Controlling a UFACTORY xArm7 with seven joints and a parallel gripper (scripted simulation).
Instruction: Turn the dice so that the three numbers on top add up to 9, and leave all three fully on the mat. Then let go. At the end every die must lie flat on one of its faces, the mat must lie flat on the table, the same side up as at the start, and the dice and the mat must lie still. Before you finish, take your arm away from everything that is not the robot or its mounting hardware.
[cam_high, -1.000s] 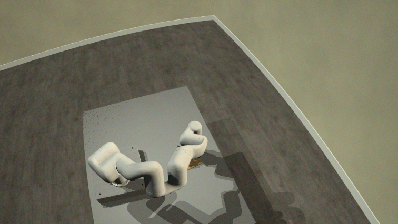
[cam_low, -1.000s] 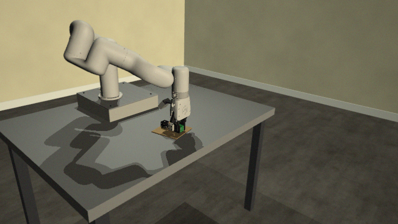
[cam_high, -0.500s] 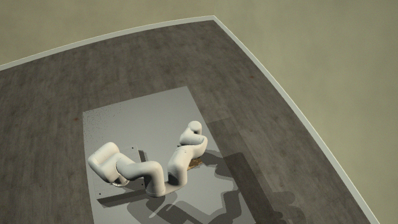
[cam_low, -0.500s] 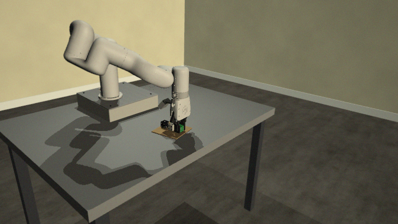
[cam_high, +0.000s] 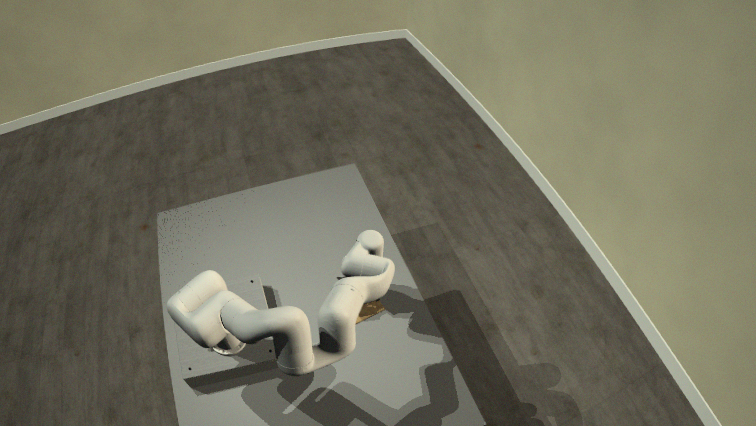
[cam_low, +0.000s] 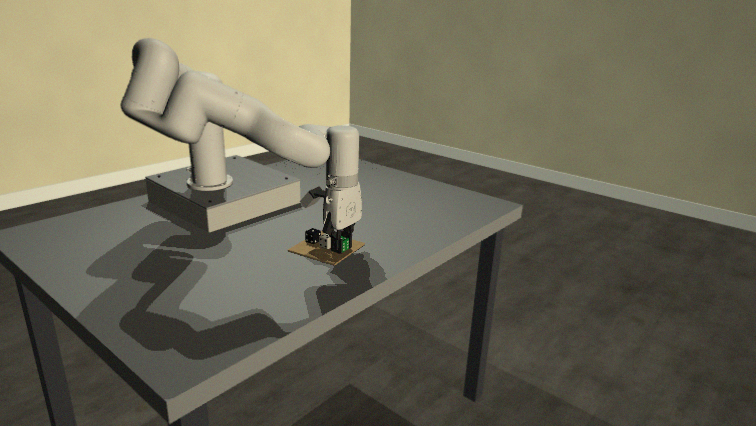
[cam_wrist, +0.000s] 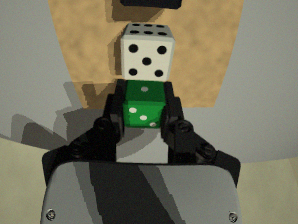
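The green die lies 10 mm below my hand. The rest, counted from my hand: black die 90 mm behind, 10 mm below; white die 50 mm behind, 10 mm below; tan mat 50 mm behind, 30 mm below.
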